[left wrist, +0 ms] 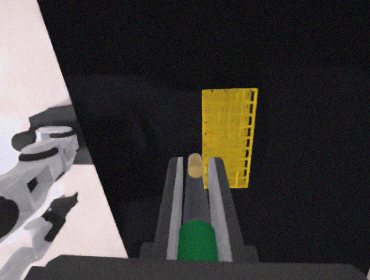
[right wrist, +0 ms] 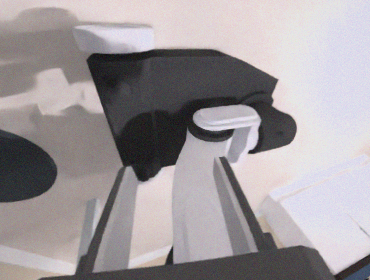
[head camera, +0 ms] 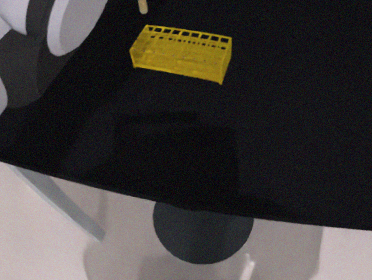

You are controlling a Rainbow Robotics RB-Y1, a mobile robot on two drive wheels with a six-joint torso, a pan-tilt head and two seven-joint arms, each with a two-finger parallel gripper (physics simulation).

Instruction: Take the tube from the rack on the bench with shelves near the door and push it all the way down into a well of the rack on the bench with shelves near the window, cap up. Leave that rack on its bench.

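Places are measured from the robot's base along level axes (x ahead, y left, z up), in millimetres.
Pixels of known places: left gripper, fingertip midpoint: (left wrist: 195, 165); right gripper, fingertip midpoint: (left wrist: 70, 194) (right wrist: 174, 169).
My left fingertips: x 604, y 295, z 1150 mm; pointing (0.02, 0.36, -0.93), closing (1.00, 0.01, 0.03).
Observation:
Behind a point stands the place of what it marks.
A yellow rack (head camera: 175, 62) {z 929, x 655, y 255 mm} (left wrist: 225, 125) {z 945, x 675, y 278 mm} stands on the black bench top (head camera: 300, 140) {z 915, x 557, y -35 mm} (left wrist: 310, 225) {z 915, x 947, y -11 mm}, its long row of square openings along one side. My left gripper (left wrist: 195, 165) {z 1150, x 604, y 295 mm} is shut on a tube (head camera: 143, 6) {z 1118, x 600, y 273 mm} (left wrist: 195, 195) {z 1168, x 604, y 284 mm} with a green cap (left wrist: 197, 242) {z 1200, x 603, y 285 mm} and a tan tip. The cap is nearest the wrist and the tip points away from it, toward the bench. In the left wrist view the tip appears beside the rack's lower left corner; in the head view it shows beyond the rack, at the top edge. My right gripper (right wrist: 174, 169) {z 539, x -51, y -218 mm} is partly open and empty.
The left arm (head camera: 80, 25) {z 1297, x 342, y 162 mm} is at the upper left of the head view. The bench's near edge crosses the lower part. A dark round shape (head camera: 202, 232) {z 32, x 555, y 181 mm} and a grey curved leg (head camera: 65, 205) {z 454, x 362, y 600 mm} show below it. A white box-like object (right wrist: 325, 210) {z 421, x -1855, y 1290 mm} is at the right wrist view's lower right.

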